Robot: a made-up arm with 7 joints. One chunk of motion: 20 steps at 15 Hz.
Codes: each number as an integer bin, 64 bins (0 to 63) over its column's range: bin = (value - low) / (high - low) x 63, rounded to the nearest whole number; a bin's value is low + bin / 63 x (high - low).
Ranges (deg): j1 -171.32..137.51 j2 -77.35..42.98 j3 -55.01..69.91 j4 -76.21..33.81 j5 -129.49..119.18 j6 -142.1..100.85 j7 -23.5..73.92
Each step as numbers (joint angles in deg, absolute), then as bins.
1 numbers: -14.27 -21.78 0.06 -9.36 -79.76 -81.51 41.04
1 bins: 32 29 28 38 13 16 42
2 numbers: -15.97 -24.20 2.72 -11.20 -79.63 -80.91 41.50
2 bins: 32 28 29 37 13 16 42
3 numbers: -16.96 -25.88 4.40 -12.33 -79.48 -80.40 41.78
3 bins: 31 27 30 37 13 16 42
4 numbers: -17.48 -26.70 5.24 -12.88 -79.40 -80.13 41.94
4 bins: 31 27 30 36 13 16 42
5 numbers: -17.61 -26.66 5.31 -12.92 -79.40 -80.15 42.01
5 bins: 31 27 30 36 13 16 42
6 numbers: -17.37 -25.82 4.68 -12.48 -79.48 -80.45 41.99
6 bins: 31 27 30 36 13 16 42
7 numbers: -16.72 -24.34 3.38 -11.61 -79.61 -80.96 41.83
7 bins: 32 28 29 37 13 16 42
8 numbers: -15.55 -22.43 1.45 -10.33 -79.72 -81.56 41.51
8 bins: 32 29 28 38 13 16 42
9 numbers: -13.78 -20.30 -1.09 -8.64 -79.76 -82.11 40.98
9 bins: 32 30 27 39 13 16 42
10 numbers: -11.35 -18.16 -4.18 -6.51 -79.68 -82.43 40.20
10 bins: 33 31 26 40 13 15 41
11 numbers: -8.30 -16.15 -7.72 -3.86 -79.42 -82.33 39.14
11 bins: 33 32 24 41 13 15 41
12 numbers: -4.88 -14.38 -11.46 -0.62 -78.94 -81.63 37.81
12 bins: 34 33 22 43 13 16 40
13 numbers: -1.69 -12.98 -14.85 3.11 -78.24 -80.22 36.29
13 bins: 35 34 20 45 13 16 39
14 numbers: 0.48 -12.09 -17.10 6.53 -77.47 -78.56 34.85
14 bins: 35 34 19 47 13 16 38
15 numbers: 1.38 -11.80 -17.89 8.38 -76.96 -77.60 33.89
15 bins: 35 34 19 48 13 17 37
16 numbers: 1.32 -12.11 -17.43 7.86 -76.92 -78.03 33.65
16 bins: 35 34 19 48 13 17 37
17 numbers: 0.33 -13.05 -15.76 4.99 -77.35 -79.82 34.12
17 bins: 35 34 20 46 13 16 37
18 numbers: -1.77 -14.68 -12.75 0.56 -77.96 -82.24 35.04
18 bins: 35 33 21 44 13 16 38
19 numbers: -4.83 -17.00 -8.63 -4.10 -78.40 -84.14 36.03
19 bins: 34 32 23 41 13 15 38
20 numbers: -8.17 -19.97 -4.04 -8.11 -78.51 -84.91 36.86
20 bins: 33 30 26 39 13 15 39
